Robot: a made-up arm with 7 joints. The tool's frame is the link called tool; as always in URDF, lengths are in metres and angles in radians.
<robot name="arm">
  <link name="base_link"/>
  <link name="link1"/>
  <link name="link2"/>
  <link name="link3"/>
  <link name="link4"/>
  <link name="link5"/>
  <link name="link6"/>
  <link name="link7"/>
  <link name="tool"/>
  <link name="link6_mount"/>
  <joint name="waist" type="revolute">
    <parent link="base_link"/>
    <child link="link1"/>
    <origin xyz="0 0 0.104"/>
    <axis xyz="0 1 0"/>
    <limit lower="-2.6" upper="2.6"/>
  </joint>
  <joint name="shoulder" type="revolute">
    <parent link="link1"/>
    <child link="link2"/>
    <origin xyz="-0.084 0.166 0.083"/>
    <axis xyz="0 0 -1"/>
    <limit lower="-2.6" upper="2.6"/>
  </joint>
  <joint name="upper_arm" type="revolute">
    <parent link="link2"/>
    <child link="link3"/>
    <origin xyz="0.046 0.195 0"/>
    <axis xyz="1 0 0"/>
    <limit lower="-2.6" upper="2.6"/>
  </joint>
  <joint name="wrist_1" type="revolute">
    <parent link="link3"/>
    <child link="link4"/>
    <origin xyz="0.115 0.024 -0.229"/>
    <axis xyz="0 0 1"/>
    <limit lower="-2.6" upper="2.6"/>
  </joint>
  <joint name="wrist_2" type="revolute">
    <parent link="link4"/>
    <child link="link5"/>
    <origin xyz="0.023 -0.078 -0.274"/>
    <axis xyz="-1 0 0"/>
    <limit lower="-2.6" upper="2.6"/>
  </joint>
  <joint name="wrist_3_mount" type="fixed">
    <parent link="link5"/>
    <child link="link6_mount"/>
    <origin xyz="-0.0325 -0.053 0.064"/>
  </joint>
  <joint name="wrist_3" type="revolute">
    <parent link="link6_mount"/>
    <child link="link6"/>
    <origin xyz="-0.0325 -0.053 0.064"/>
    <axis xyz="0 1 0"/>
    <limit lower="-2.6" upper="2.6"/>
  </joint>
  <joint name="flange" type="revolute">
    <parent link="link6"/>
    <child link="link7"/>
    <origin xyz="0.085 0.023 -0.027"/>
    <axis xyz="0 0 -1"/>
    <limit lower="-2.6" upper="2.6"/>
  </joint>
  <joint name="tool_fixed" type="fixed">
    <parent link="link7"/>
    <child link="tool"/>
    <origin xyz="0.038 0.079 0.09"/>
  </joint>
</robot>
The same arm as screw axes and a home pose.
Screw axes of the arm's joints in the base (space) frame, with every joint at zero. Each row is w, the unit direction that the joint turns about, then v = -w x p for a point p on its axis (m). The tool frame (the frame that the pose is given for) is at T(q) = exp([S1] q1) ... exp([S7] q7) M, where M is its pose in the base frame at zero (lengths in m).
S1: w 0 1 0 v -0.104 0 0
S2: w 0 0 -1 v -0.166 -0.084 0
S3: w 1 0 0 v 0 0.187 -0.361
S4: w 0 0 1 v 0.385 -0.077 0
S5: w -1 0 0 v 0 0.316 0.307
S6: w 0 1 0 v 0.188 0 0.035
S7: w 0 0 -1 v -0.224 0.12 0
M =
1 0 0 0.158
0 1 0 0.303
0 0 1 -0.125
0 0 0 1
Joint limits (rad, base to tool): -2.6..2.6 -2.6..2.6 -2.6..2.6 -2.6..2.6 -2.6..2.6 -2.6..2.6 -2.6..2.6

